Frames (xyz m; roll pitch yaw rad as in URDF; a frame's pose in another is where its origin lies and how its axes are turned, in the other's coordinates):
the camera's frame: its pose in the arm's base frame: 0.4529 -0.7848 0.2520 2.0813 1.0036 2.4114
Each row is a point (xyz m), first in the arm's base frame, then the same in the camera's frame.
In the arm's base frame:
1: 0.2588 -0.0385 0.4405
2: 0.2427 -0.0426 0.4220
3: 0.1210 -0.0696 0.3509
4: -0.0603 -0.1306 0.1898
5: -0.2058 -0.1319 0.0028
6: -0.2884 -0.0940 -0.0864
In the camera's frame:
1: 0.1862 0.7695 0.0580
2: 0.2067 0.7609 0.0470
3: 0.3057 0.7316 -0.0527
4: 0.4923 0.6442 -0.1945
5: 0.7078 0.5878 -0.2752
6: 0.8297 0.5967 -0.3110

